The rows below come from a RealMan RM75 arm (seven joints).
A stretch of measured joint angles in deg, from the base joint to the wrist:
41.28, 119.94, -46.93, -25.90, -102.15, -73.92, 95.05
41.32, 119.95, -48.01, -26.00, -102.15, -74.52, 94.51
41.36, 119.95, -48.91, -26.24, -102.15, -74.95, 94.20
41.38, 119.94, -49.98, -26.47, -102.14, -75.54, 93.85
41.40, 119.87, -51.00, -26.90, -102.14, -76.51, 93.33
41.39, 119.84, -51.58, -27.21, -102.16, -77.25, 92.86
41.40, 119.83, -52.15, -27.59, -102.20, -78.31, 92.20
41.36, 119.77, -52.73, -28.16, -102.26, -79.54, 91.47
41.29, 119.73, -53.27, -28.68, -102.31, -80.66, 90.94
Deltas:
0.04, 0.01, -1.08, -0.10, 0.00, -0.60, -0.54
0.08, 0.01, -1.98, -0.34, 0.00, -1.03, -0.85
0.10, 0.00, -3.05, -0.57, 0.01, -1.62, -1.20
0.12, -0.07, -4.07, -1.00, 0.01, -2.59, -1.72
0.11, -0.10, -4.65, -1.31, -0.01, -3.33, -2.19
0.12, -0.11, -5.22, -1.69, -0.05, -4.39, -2.85
0.08, -0.17, -5.80, -2.26, -0.11, -5.62, -3.58
0.01, -0.21, -6.34, -2.78, -0.16, -6.74, -4.11

